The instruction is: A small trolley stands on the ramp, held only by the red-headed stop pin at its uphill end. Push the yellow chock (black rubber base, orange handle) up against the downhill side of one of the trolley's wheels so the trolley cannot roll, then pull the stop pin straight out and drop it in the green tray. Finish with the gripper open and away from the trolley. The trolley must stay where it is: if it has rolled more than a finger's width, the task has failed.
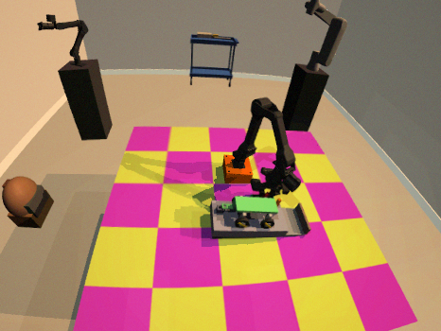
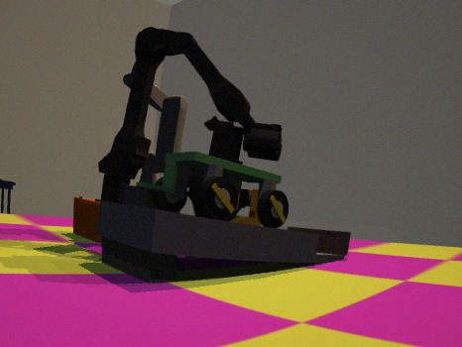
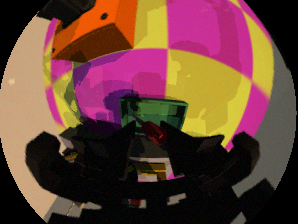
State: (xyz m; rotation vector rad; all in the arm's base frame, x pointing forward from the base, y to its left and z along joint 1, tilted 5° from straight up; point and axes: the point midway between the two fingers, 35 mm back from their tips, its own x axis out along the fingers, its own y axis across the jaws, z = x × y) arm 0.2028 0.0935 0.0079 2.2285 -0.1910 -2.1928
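The red-headed stop pin is 10 mm to the right of my gripper tip. From my gripper tip the other things lie so: dark ramp (120 mm ahead, 110 mm to the right, 10 mm above); then green tray (40 mm below); then yellow chock (80 mm ahead, 50 mm above, 10 mm to the left).
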